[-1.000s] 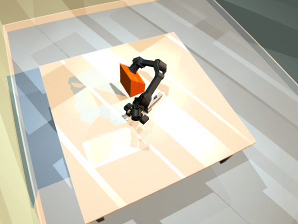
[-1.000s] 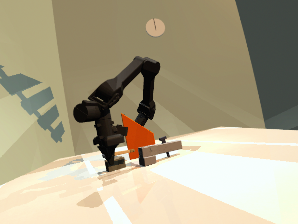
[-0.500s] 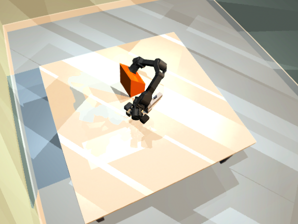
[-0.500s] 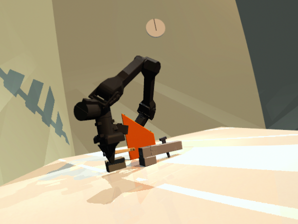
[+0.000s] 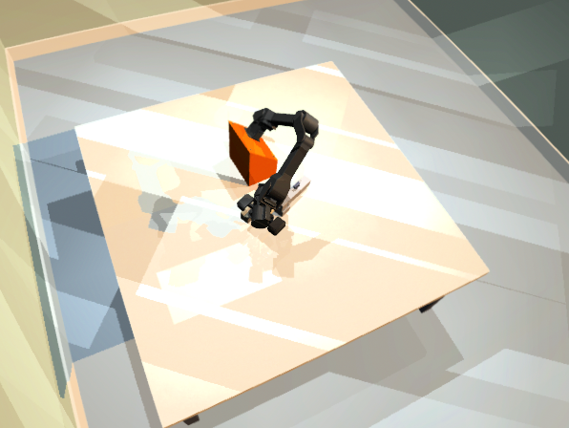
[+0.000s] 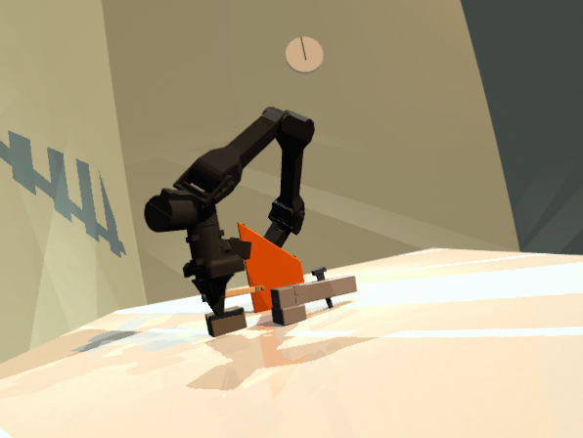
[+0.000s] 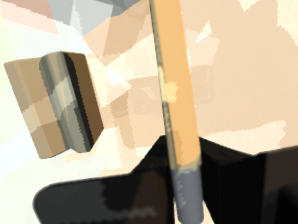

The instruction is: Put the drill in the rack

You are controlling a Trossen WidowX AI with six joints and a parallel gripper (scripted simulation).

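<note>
Right now my gripper tip is 20 mm past the drill, 30 mm to the right of it and 30 mm below it. Also, from my gripper tip: t-shaped key: 110 mm behind, 190 mm to the left; then rack block: 80 mm behind, 10 mm to the right, 30 mm below; then housing block: 100 mm behind, 170 mm to the left, 10 mm below.
</note>
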